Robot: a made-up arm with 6 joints.
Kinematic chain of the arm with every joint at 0, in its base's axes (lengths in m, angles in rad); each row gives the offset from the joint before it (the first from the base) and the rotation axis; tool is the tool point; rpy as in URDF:
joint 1: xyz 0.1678 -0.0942 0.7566 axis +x
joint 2: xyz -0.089 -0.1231 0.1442 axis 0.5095 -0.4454 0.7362
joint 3: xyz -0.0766 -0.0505 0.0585 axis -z
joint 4: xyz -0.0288 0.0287 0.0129 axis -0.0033 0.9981 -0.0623
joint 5: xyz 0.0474 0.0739 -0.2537 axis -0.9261 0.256 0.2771
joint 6: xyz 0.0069 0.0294 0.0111 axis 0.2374 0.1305 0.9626
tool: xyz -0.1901 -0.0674 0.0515 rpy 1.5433 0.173 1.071
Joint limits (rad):
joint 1: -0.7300..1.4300
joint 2: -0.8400..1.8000
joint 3: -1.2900..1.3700
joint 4: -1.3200..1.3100
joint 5: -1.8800..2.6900
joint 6: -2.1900..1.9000
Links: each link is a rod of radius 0.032 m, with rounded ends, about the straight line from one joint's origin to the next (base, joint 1, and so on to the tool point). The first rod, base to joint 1, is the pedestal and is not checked.
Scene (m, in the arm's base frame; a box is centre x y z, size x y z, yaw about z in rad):
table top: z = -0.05
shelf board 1: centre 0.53 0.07 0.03 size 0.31 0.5 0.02 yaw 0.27
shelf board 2: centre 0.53 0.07 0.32 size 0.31 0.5 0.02 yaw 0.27
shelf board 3: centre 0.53 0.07 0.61 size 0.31 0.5 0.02 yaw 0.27
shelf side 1: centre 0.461 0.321 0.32 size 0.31 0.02 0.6 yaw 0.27
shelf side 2: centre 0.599 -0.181 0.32 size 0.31 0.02 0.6 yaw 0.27
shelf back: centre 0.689 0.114 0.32 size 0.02 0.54 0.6 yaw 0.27
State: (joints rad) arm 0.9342 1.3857 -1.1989 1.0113 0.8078 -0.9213
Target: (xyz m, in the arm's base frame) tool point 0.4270 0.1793 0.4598
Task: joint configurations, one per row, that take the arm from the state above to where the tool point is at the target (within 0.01 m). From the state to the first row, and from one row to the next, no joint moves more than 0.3 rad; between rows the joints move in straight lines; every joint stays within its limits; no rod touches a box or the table.
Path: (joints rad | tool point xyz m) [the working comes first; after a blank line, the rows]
Joints at the target: 1.4300 1.8000 -1.2900 1.1607 0.9416 -1.8463
Straight joint move there: touches shelf board 2.

1: 1.0577 1.4754 -1.2007 0.8546 0.7970 -1.1629 | 0.2094 -0.0431 0.2818
2: 1.1812 1.5651 -1.2025 0.6979 0.7863 -1.4046 | 0.2268 0.1106 0.3715
3: 1.3056 1.6825 -1.2463 0.9293 0.8639 -1.6254 | 0.3254 0.1602 0.4070
4: 1.4300 1.8000 -1.2900 1.1607 0.9416 -1.8463 | 0.4270 0.1793 0.4598

